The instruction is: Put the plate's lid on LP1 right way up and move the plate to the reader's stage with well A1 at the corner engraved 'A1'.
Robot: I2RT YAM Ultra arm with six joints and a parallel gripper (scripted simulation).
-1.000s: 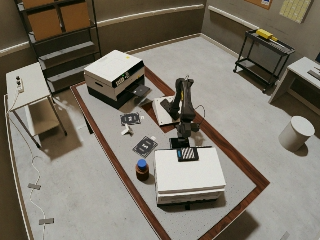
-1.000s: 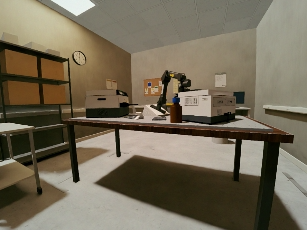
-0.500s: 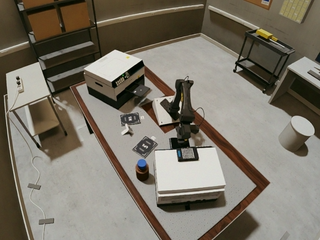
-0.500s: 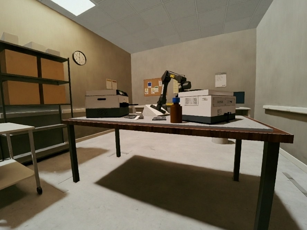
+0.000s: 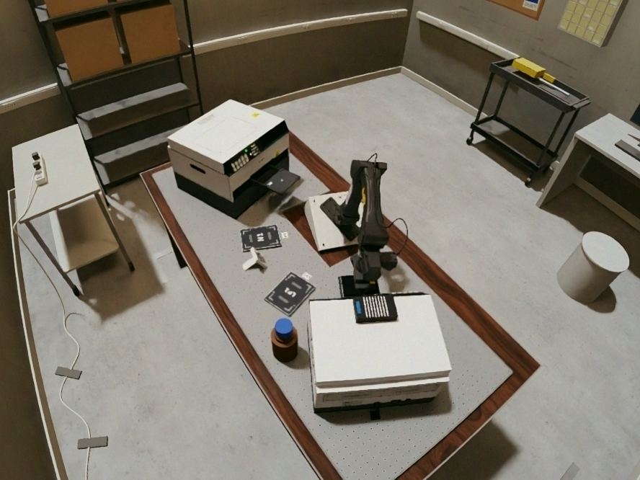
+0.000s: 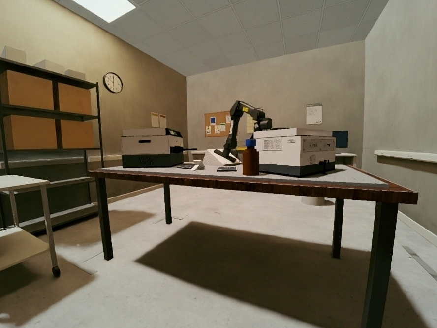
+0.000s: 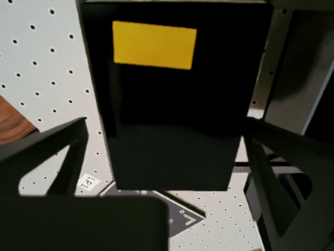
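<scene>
Right now my hand is 20 mm above the well plate. Round my hand: label 200 mm to the right, 110 mm below, 70 mm ahead.
</scene>
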